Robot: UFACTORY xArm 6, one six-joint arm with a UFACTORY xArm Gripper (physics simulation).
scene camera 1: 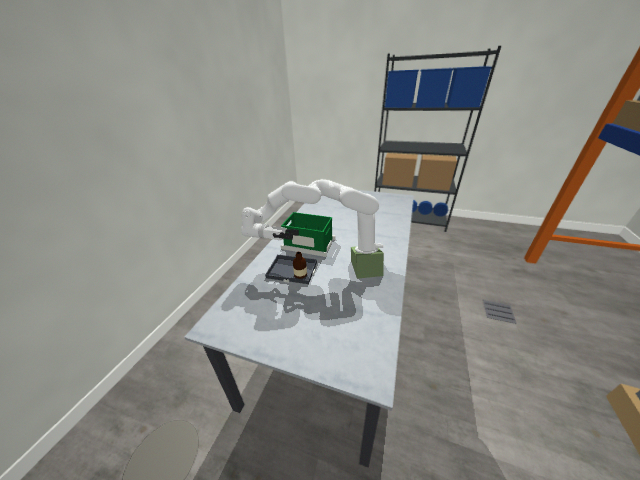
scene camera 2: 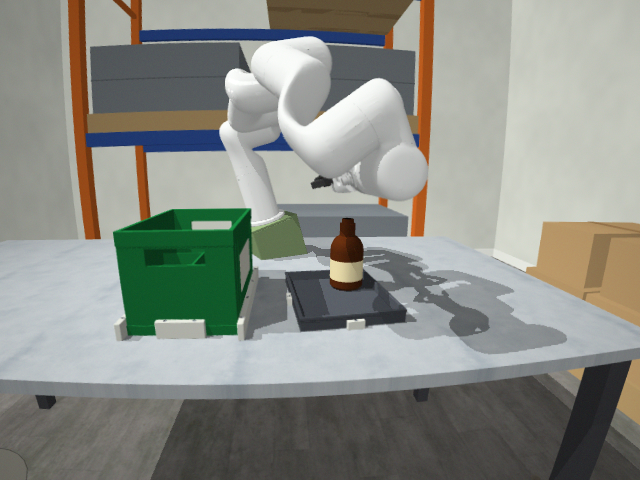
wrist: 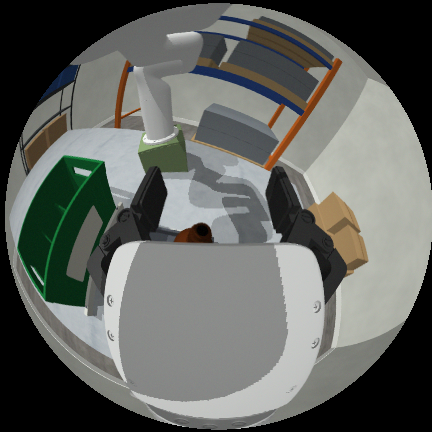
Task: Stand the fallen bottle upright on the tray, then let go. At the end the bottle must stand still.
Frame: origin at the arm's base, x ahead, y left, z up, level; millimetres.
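Seen in the pictures: gripper, fingertip midpoint: [scene camera 1: 295,234] [wrist: 215,177]; arm's base at its link origin: [scene camera 1: 366,249] [scene camera 2: 265,219] [wrist: 160,135].
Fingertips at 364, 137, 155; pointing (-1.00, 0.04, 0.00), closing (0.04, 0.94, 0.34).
Note:
Pixels of each thing's middle, then the offset from my fingertips to it, as dx, dy, dz. Level surfaces: height alone.
- brown bottle at the middle of its body: [wrist: 191,248] [scene camera 2: 346,253] [scene camera 1: 299,264] -11, +17, -181
- black tray at the middle of its body: [scene camera 2: 337,293] [scene camera 1: 292,268] +51, -22, -251
- mouth at the middle of its body: [wrist: 202,230] -11, +17, -104
- green crate at the middle of its body: [scene camera 2: 198,261] [wrist: 61,228] [scene camera 1: 308,233] +17, -297, -176
- table at its surface level: dz -264
The brown bottle [scene camera 1: 299,266] [scene camera 2: 346,258] with a cream label stands upright on the black tray [scene camera 1: 276,277] [scene camera 2: 351,319], towards the tray's side nearer the robot base. In the wrist view the bottle's neck and mouth [wrist: 200,232] show below, and the housing hides the rest. The tray lies flat on the table. My gripper [scene camera 1: 294,234] [scene camera 2: 316,183] [wrist: 215,177] is open and empty. It is held roughly level above the bottle, apart from it. In scene camera 2 the arm partly hides the gripper.
A green crate [scene camera 1: 320,240] [scene camera 2: 175,294] [wrist: 52,260] stands beside the tray, with pale blocks around its base. The arm's green base block [scene camera 1: 368,263] [scene camera 2: 279,238] [wrist: 165,156] stands on the table [scene camera 1: 310,351] [scene camera 2: 258,361]. Brown boxes [scene camera 2: 568,258] [wrist: 337,220] stand beyond the table.

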